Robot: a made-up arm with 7 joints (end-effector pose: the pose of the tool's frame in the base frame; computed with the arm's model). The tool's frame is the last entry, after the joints. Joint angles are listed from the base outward.
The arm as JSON. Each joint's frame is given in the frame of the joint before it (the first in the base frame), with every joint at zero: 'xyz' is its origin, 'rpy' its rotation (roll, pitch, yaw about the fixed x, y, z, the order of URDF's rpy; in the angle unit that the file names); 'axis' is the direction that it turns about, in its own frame. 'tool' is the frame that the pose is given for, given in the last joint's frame.
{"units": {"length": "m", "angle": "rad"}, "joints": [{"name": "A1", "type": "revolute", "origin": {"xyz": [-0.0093, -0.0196, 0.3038], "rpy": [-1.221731, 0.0, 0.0]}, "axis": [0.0, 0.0, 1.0]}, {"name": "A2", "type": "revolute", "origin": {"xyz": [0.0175, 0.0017, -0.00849], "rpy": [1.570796, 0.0, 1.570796]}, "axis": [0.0, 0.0, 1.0]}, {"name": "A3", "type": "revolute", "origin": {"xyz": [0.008, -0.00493, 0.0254], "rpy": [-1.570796, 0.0, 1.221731]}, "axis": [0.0, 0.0, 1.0]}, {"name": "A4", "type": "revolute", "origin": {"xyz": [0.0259, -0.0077, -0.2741], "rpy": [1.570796, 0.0, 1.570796]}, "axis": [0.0, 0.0, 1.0]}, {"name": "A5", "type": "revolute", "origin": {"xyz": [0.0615, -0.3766, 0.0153], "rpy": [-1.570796, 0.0, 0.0]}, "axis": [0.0, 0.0, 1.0]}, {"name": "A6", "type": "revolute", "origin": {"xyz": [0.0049, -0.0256, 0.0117], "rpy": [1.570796, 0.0, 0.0]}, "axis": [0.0, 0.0, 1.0]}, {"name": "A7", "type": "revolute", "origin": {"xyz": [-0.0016, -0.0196, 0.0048], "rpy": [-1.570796, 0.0, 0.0]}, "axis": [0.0, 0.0, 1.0]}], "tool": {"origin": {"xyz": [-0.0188, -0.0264, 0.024], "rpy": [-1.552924, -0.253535, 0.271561]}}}
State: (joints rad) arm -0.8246 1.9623 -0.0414 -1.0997 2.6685 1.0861 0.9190
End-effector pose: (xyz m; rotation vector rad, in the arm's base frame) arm 0.2199 0.3822 0.7000 -0.1705 -0.2630 -2.3723
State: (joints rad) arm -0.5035 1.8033 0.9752 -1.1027 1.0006 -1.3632 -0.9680
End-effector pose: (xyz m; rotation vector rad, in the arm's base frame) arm 0.0284 0.3972 0.7016 0.9332 0.1001 1.5608
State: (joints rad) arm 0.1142 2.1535 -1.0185 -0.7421 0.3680 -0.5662 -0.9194
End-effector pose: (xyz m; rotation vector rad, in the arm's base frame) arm 0.2043 0.5312 0.4811 -0.7532 -1.5821 -0.2476
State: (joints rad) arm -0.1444 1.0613 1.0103 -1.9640 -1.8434 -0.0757 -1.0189
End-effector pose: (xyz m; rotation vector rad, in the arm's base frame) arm 0.2066 0.2706 0.5023 0.4416 -1.5583 -1.9421
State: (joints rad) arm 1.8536 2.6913 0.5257 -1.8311 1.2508 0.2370 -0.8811
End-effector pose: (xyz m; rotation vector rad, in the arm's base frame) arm 0.2542 0.1294 -0.0964 -0.9607 -1.0776 1.0050
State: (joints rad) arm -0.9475 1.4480 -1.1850 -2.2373 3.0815 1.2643 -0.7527
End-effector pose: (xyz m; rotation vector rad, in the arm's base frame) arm 0.3789 -0.0731 0.2290 -0.2080 0.0765 2.1417
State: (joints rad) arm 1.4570 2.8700 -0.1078 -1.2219 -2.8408 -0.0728 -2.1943
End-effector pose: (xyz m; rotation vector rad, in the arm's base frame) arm 0.4123 0.3375 0.0912 -0.5684 -2.2245 0.6482
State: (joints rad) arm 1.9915 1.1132 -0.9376 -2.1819 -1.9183 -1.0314 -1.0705
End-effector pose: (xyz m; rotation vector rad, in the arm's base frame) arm -0.3383 -0.0642 0.1622 -2.8963 0.4554 1.0628
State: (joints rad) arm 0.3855 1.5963 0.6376 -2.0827 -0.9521 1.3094 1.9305
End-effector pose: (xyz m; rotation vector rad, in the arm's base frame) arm 0.2957 0.1537 0.4435 1.1695 0.6889 -0.1418
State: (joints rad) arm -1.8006 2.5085 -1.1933 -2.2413 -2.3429 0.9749 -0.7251
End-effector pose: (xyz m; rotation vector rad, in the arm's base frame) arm 0.1698 0.1250 0.5882 1.2074 -0.2624 -2.8088
